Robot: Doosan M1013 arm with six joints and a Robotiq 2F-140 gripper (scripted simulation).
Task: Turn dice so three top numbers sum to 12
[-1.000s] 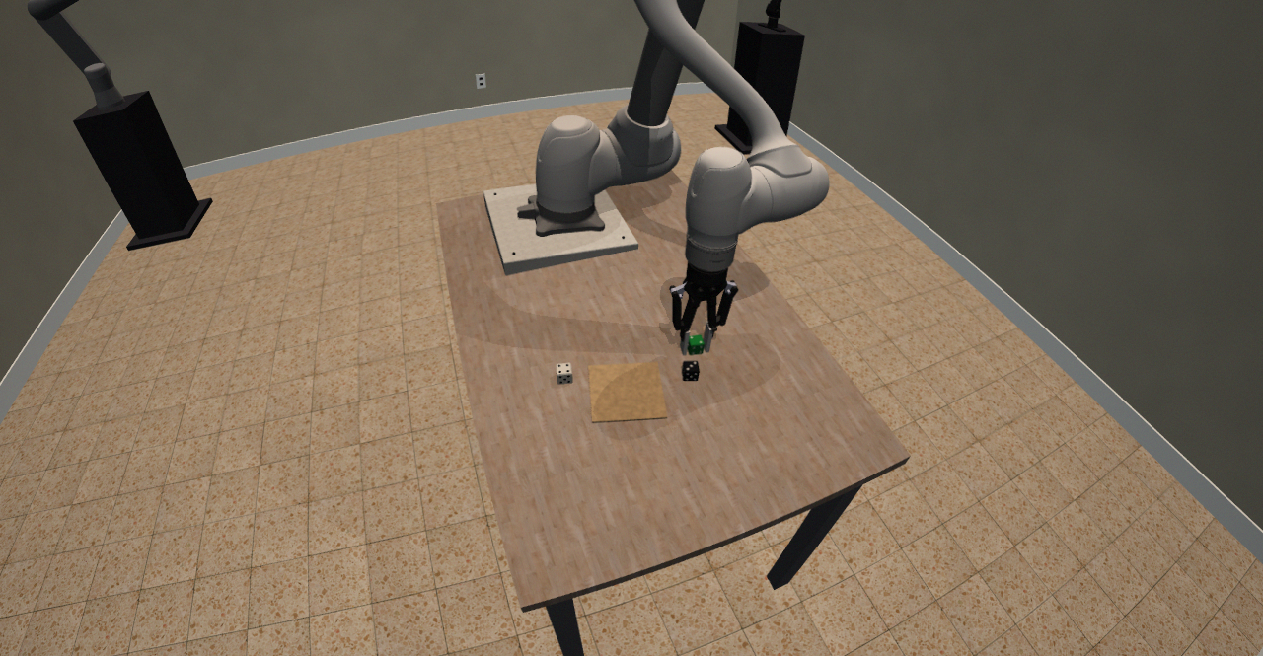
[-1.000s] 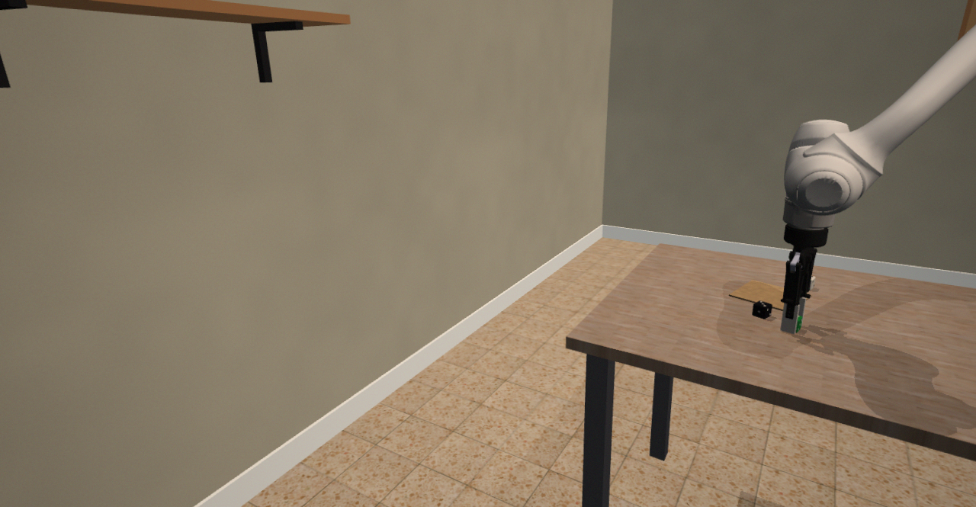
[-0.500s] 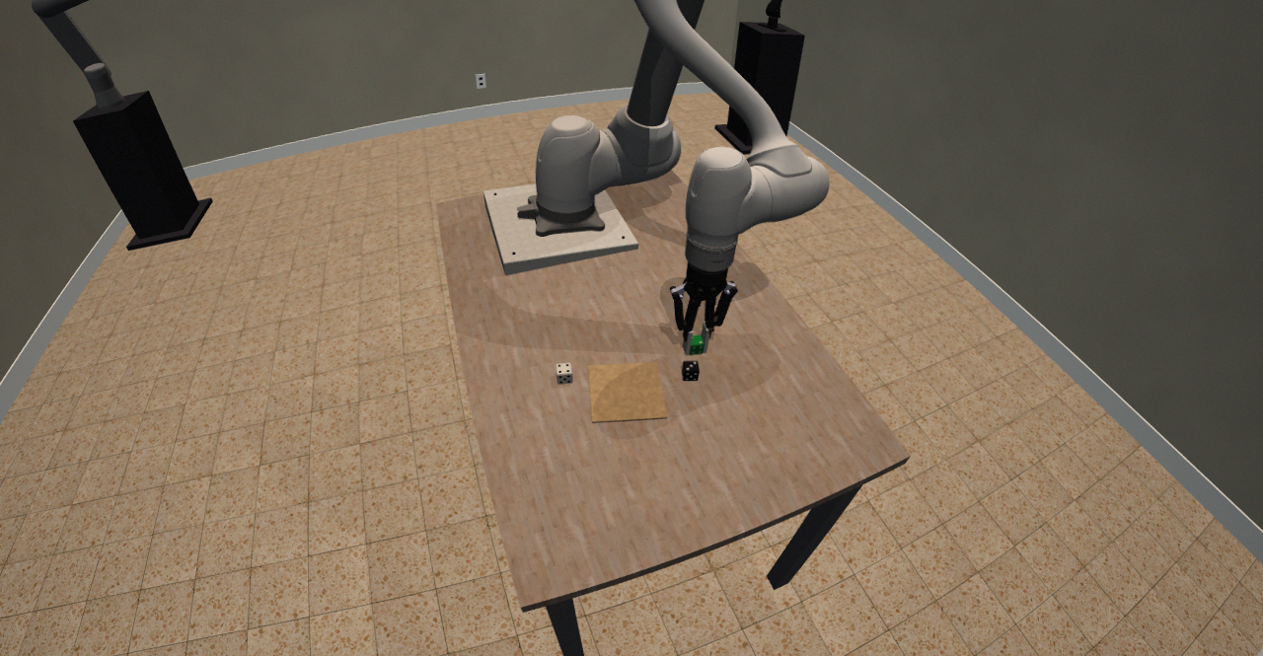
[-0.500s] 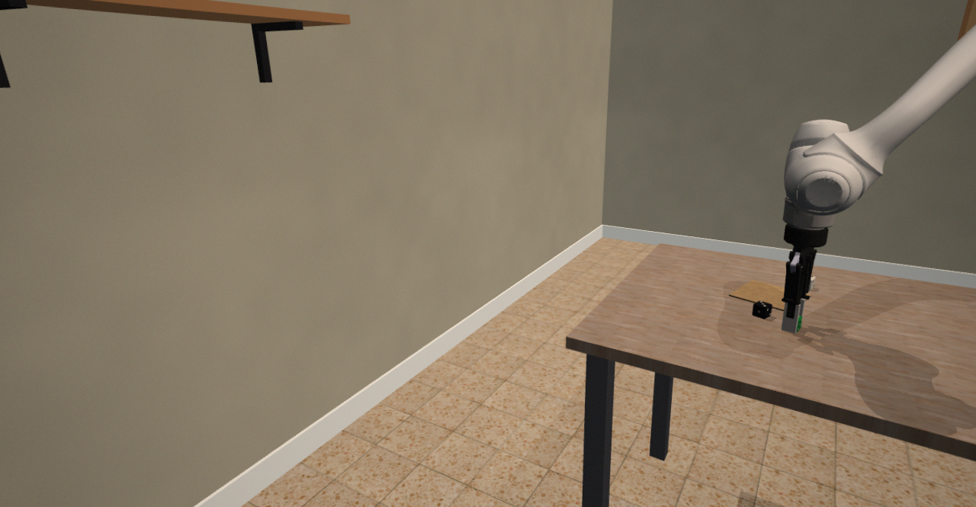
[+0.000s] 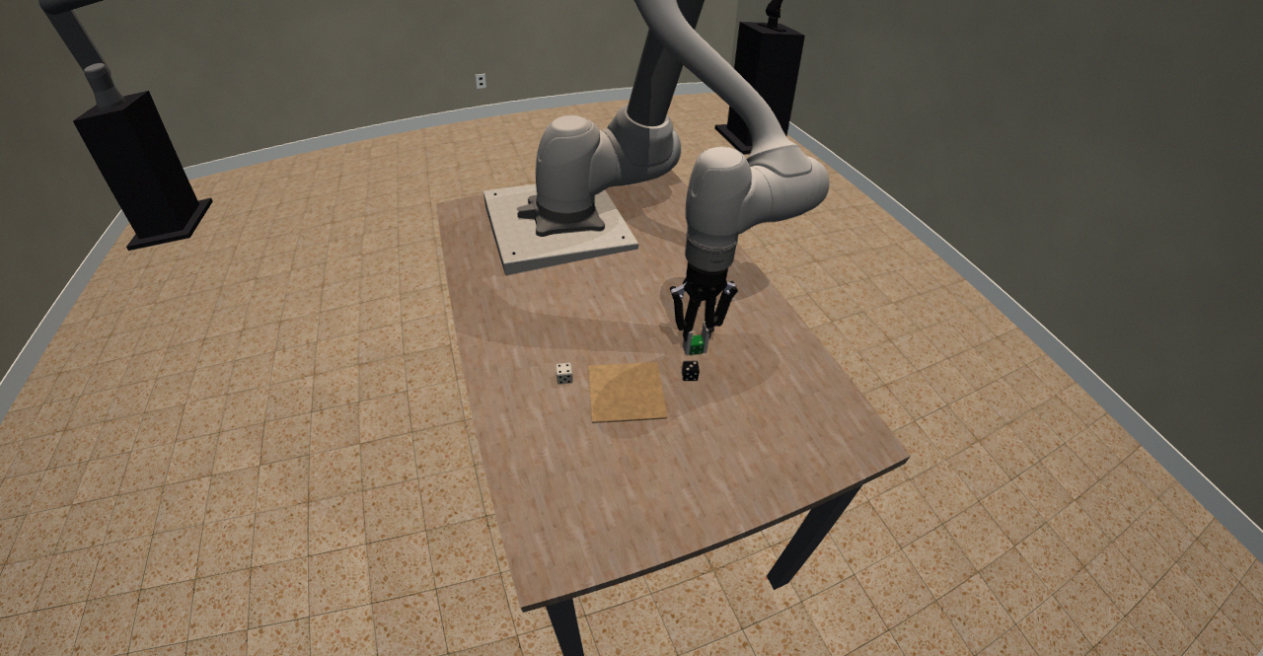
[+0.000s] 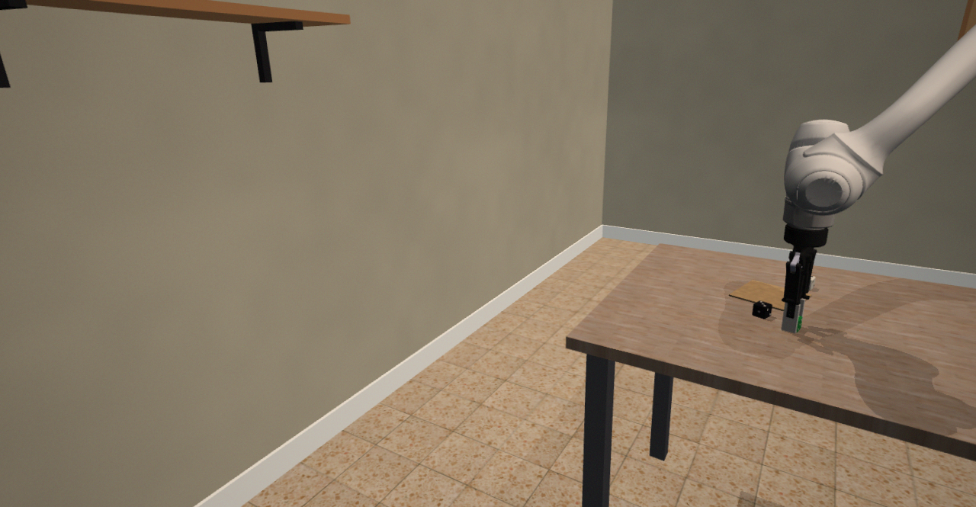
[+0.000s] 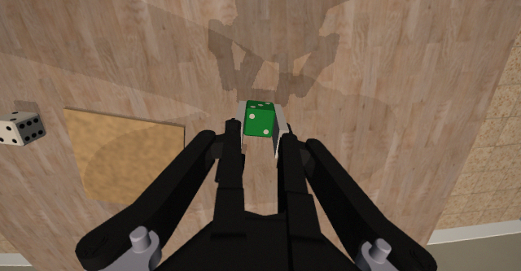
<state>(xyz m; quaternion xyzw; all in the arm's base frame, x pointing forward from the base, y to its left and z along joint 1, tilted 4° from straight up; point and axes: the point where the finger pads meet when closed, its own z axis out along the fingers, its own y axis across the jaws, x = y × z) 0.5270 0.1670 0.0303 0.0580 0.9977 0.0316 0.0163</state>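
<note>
The tan mat lies 7 cm ahead of my hand, 17 cm to the right of it and 3 cm below it. Also, from my hand: white die: 1 cm ahead, 28 cm to the right, 2 cm below; green die: 2 cm below; black die: 6 cm ahead, 4 cm to the right, 2 cm below.
</note>
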